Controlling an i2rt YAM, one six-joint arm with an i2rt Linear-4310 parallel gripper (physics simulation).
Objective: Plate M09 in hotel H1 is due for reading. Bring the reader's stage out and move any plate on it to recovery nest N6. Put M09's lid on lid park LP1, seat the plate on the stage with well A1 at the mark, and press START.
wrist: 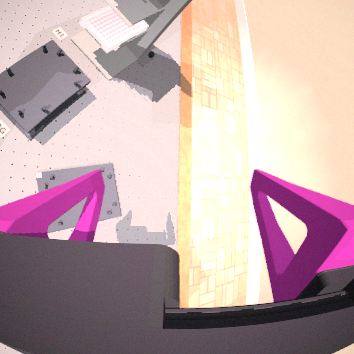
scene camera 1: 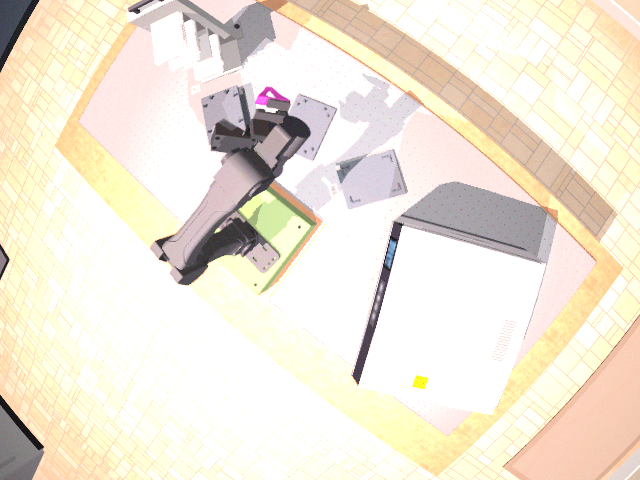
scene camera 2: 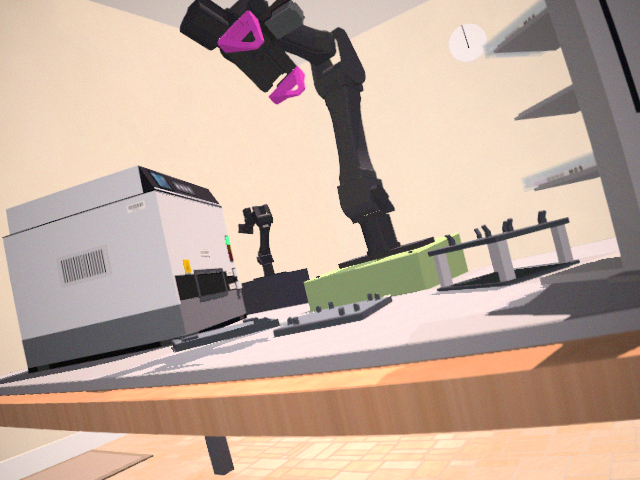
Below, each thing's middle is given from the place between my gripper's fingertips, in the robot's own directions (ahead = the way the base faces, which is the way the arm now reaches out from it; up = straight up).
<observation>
Now: the grey square nest plate [scene camera 1: 374,178] 10 mm ahead of my hand, 240 mm to the right of it and 350 mm below it. Also, from my hand: plate reader [scene camera 2: 146,248] (60 mm behind, 610 mm to the right, 210 mm below).
</observation>
